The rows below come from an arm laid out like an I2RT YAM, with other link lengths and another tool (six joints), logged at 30 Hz.
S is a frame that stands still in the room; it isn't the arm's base.
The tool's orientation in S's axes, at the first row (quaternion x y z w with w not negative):
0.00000 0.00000 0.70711 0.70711
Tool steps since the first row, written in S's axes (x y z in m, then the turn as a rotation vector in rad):
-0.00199 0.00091 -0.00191 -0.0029 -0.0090 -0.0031
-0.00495 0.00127 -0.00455 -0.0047 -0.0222 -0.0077
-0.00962 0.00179 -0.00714 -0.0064 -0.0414 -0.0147
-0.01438 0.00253 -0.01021 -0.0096 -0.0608 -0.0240
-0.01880 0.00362 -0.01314 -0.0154 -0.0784 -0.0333
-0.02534 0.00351 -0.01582 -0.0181 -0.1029 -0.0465
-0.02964 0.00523 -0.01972 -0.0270 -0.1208 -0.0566
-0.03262 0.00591 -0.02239 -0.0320 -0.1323 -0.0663
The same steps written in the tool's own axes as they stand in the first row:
0.00091 0.00199 -0.00191 -0.0090 0.0029 -0.0031
0.00127 0.00495 -0.00455 -0.0222 0.0047 -0.0077
0.00179 0.00962 -0.00714 -0.0414 0.0064 -0.0147
0.00253 0.01438 -0.01021 -0.0608 0.0096 -0.0240
0.00362 0.01880 -0.01314 -0.0784 0.0154 -0.0333
0.00351 0.02534 -0.01582 -0.1029 0.0181 -0.0465
0.00523 0.02964 -0.01972 -0.1208 0.0270 -0.0566
0.00591 0.03262 -0.02239 -0.1323 0.0320 -0.0663

